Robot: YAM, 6 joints.
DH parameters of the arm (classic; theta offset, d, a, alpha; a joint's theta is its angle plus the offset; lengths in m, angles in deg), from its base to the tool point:
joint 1: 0 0.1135 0.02 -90
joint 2: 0 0 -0.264 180
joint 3: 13.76 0 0.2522 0
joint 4: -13.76 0 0.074 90
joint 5: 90 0 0 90
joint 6: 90 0.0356 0 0
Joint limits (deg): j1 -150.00..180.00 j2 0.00..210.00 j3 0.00..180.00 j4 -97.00..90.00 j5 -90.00..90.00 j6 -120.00..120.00
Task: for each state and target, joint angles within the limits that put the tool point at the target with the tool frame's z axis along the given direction. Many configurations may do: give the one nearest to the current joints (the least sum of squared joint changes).
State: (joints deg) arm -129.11 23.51 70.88 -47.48 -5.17 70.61
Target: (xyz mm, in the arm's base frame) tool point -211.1 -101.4 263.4 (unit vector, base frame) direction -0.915 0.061 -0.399
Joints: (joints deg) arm -149.88 60.66 39.69 -6.70 30.79 70.61
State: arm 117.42 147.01 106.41 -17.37 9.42 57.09
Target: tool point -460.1 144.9 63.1 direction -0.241 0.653 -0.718
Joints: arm 164.92 138.66 92.62 -14.68 34.60 57.09
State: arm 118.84 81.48 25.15 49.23 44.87 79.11
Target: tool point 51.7 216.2 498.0 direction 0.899 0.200 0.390
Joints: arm 84.62 68.42 69.66 52.75 61.18 79.11
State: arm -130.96 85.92 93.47 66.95 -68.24 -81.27
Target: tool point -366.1 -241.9 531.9 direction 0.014 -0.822 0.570
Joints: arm -149.88 120.64 132.84 42.72 -45.87 -81.27
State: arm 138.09 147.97 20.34 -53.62 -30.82 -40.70
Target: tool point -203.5 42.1 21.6 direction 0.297 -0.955 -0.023
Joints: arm 160.43 144.10 55.81 -89.52 -53.14 -40.70
